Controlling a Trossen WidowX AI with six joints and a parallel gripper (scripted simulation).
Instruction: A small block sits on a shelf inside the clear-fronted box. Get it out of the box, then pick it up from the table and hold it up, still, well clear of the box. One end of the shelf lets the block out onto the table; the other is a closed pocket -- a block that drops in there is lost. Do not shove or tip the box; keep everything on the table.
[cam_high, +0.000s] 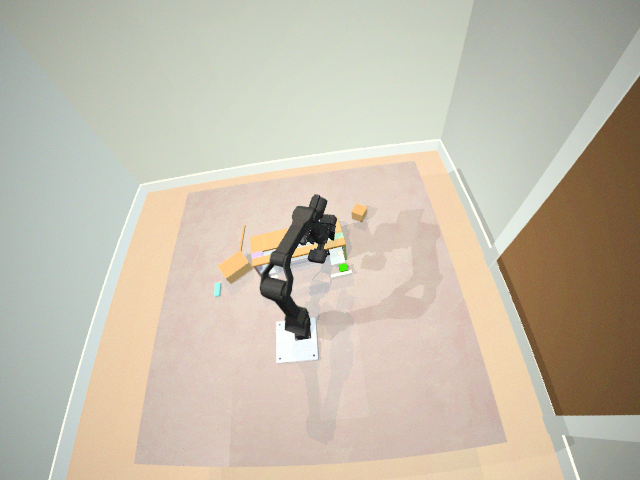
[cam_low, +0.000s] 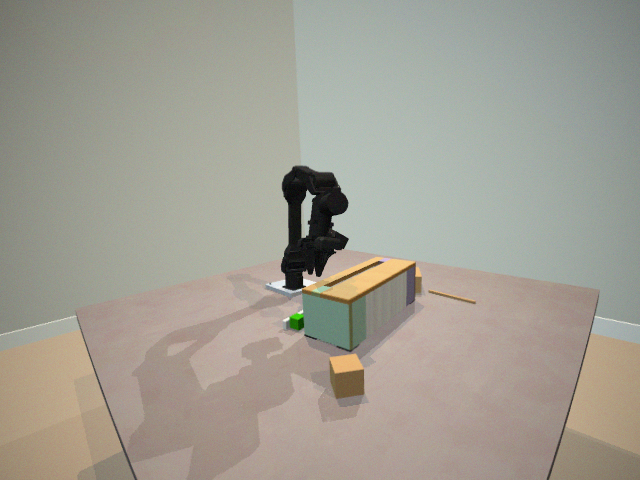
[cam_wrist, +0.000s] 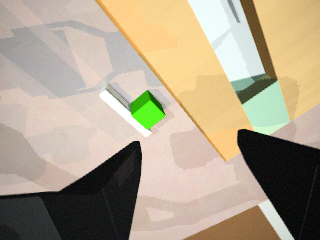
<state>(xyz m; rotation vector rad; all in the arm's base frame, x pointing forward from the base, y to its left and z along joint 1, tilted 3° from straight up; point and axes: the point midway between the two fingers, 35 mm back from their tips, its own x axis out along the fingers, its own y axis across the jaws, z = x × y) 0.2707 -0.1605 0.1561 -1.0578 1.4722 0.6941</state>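
Right now my gripper tip is 4 cm past the green block, 4 cm to the left of it and 13 cm above it. Round my gripper tip: orange cube: 23 cm ahead, 16 cm to the right, 12 cm below; thin stick: 21 cm ahead, 42 cm to the left, 14 cm below; box: 3 cm ahead, 14 cm to the left, 8 cm below.
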